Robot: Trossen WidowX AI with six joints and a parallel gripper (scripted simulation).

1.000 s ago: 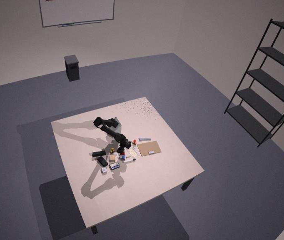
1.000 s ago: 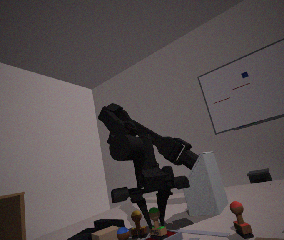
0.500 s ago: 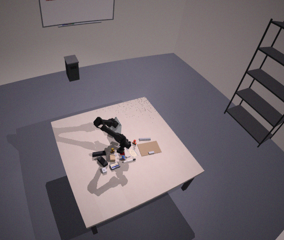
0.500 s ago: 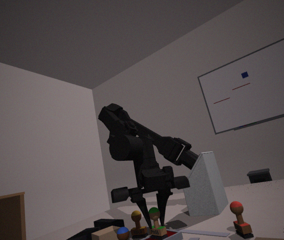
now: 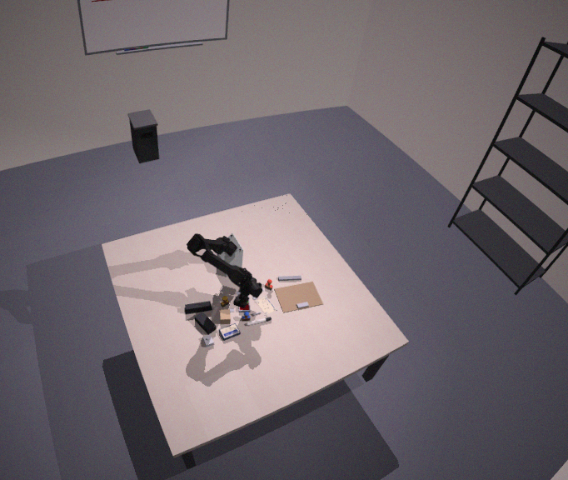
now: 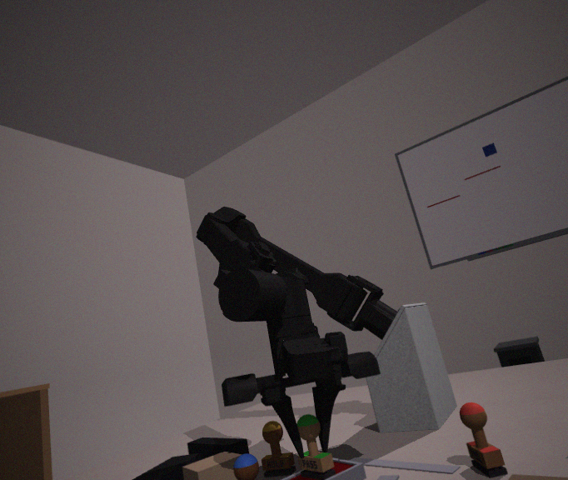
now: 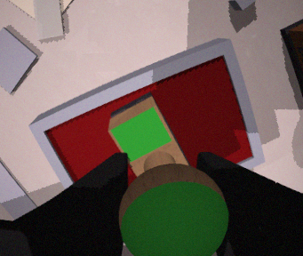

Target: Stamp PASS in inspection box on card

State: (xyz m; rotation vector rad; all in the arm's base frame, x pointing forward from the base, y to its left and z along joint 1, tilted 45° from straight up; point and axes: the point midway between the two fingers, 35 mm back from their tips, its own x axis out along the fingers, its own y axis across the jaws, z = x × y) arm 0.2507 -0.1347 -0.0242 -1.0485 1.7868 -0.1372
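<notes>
Right now the red ink pad is 30 mm below my gripper tip. Round my gripper tip: cream card (100 mm to the left, 60 mm ahead, 40 mm below); then yellow-knobbed stamp (80 mm to the right, 60 mm behind, 20 mm below); then blue-knobbed stamp (80 mm ahead, 40 mm to the right, 20 mm below).
</notes>
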